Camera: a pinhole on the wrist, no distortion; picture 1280 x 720 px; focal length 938.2 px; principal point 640.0 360.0 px. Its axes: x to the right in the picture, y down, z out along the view. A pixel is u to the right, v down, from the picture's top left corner.
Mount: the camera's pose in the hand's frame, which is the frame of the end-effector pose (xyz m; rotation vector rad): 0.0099 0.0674 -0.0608 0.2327 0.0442 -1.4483
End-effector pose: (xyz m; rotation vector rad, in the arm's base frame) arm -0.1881 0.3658 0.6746 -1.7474 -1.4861 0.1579
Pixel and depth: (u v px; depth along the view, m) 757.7 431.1 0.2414
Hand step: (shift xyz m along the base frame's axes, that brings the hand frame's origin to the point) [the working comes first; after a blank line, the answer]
In the camera's frame: 0.0303 0.0183 0.2414

-0.1002 0.0892 -0.1082
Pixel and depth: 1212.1 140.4 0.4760
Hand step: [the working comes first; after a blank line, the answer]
In the camera's frame: 0.2903 -0.1114 0.4760

-0.4700 0.0573 -0.0673
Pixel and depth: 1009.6 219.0 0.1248
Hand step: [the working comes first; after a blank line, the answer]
In the camera's frame: 0.0492 -0.0188 0.1248

-0.0377 0.0105 -0.0359
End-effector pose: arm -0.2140 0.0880 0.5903 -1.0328 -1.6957 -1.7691
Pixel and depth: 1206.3 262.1 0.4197
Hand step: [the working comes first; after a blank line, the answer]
In the camera's frame: 0.2533 -0.0438 0.4197

-0.1171 0.3179 -0.2153
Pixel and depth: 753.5 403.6 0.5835
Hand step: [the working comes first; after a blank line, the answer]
In the camera's frame: 0.0706 0.0271 0.5835

0.0247 0.5003 -0.1064
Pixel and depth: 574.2 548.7 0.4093
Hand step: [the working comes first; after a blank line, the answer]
In the camera's frame: -0.0287 0.0823 0.4093

0.0646 0.3509 0.0326
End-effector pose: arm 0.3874 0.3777 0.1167 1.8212 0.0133 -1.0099
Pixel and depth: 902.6 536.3 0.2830
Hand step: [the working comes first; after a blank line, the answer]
In the camera's frame: 0.0792 0.0532 0.2830

-0.1287 -0.1496 -0.0982
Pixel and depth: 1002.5 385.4 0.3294
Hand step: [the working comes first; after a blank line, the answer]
In the camera's frame: 0.1273 0.0089 0.3294

-0.2020 -0.1265 -0.1209
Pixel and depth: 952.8 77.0 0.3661
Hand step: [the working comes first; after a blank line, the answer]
In the camera's frame: 0.1221 -0.1104 0.3661

-0.3008 -0.0851 -0.0566
